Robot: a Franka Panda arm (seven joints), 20 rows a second.
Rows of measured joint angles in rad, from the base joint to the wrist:
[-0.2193, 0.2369, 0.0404, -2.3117, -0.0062, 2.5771, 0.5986]
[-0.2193, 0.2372, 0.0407, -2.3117, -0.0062, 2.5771, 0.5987]
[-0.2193, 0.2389, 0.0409, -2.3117, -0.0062, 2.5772, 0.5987]
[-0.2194, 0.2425, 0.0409, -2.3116, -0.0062, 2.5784, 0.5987]
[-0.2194, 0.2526, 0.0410, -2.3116, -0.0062, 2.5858, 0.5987]
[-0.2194, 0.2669, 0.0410, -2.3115, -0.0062, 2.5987, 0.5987]
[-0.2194, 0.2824, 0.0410, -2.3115, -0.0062, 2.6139, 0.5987]
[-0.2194, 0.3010, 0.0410, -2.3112, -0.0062, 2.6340, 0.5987]
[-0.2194, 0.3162, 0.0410, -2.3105, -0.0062, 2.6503, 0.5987]
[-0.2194, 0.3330, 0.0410, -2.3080, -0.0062, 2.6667, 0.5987]
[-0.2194, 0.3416, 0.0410, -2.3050, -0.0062, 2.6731, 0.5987]
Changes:
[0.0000, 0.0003, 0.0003, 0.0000, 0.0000, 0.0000, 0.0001]
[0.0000, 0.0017, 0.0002, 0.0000, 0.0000, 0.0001, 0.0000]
[-0.0001, 0.0036, 0.0000, 0.0001, 0.0000, 0.0012, 0.0000]
[0.0000, 0.0101, 0.0001, 0.0000, 0.0000, 0.0074, 0.0000]
[0.0000, 0.0143, 0.0000, 0.0001, 0.0000, 0.0129, 0.0000]
[0.0000, 0.0155, 0.0000, 0.0000, 0.0000, 0.0152, 0.0000]
[0.0000, 0.0186, 0.0000, 0.0003, 0.0000, 0.0201, 0.0000]
[0.0000, 0.0152, 0.0000, 0.0007, 0.0000, 0.0163, 0.0000]
[0.0000, 0.0168, 0.0000, 0.0025, 0.0000, 0.0164, 0.0000]
[0.0000, 0.0086, 0.0000, 0.0030, 0.0000, 0.0064, 0.0000]

